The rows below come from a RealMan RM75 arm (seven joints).
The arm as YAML. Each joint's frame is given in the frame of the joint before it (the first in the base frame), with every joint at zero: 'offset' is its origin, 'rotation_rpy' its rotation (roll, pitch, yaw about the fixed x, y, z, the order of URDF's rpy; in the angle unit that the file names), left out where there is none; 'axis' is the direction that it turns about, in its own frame. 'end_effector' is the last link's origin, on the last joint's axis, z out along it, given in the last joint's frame.
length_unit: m
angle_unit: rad
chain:
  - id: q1
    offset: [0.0, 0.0, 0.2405]
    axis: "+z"
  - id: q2
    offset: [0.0, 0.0, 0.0]
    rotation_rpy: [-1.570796, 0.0, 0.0]
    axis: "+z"
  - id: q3
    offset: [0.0, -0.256, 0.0]
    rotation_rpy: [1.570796, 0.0, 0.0]
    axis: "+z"
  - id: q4
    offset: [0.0, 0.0, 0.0]
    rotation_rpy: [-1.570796, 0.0, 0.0]
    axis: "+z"
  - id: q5
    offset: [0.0, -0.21, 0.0]
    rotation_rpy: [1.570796, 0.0, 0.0]
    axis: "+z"
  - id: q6
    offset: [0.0, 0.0, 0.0]
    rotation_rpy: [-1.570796, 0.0, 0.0]
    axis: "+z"
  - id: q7
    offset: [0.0, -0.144, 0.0]
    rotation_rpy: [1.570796, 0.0, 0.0]
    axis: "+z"
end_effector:
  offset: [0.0, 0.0, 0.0]
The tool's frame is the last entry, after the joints.
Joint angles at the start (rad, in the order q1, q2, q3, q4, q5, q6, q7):
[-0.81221 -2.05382 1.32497 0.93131 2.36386 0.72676 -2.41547]
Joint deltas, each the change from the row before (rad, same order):
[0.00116 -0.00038 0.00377 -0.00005 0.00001 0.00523 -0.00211]
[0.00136 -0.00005 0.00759 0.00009 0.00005 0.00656 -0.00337]
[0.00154 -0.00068 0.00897 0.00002 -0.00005 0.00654 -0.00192]
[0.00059 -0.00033 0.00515 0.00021 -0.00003 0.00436 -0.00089]
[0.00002 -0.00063 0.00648 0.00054 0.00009 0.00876 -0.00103]
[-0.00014 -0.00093 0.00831 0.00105 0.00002 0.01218 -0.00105]
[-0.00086 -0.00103 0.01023 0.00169 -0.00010 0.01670 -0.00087]
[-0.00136 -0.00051 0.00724 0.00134 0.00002 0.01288 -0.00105]
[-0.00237 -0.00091 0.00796 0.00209 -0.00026 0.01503 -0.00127]
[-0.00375 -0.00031 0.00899 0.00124 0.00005 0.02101 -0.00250]
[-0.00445 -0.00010 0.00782 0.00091 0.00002 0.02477 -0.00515]
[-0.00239 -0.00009 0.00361 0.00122 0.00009 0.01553 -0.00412]
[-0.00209 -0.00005 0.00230 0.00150 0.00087 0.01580 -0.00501]
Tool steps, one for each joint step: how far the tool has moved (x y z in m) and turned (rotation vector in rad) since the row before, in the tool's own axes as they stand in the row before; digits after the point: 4 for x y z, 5 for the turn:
[-0.0013 0.0013 0.0003 -0.00494 -0.00619 0.00000]
[-0.0017 0.0020 0.0005 -0.00690 -0.00879 0.00197]
[-0.0019 0.0025 0.0007 -0.00795 -0.00949 0.00406]
[-0.0009 0.0015 0.0004 -0.00496 -0.00557 0.00288]
[-0.0011 0.0024 0.0006 -0.00868 -0.00886 0.00439]
[-0.0014 0.0033 0.0007 -0.01187 -0.01167 0.00609]
[-0.0015 0.0043 0.0009 -0.01574 -0.01493 0.00862]
[-0.0008 0.0031 0.0006 -0.01167 -0.01094 0.00648]
[-0.0003 0.0038 0.0007 -0.01392 -0.01157 0.00772]
[-0.0007 0.0044 0.0008 -0.01766 -0.01685 0.00846]
[-0.0008 0.0044 0.0007 -0.01945 -0.01929 0.00535]
[-0.0005 0.0025 0.0002 -0.01147 -0.01132 0.00149]
[-0.0006 0.0021 0.0001 -0.01055 -0.01130 -0.00004]

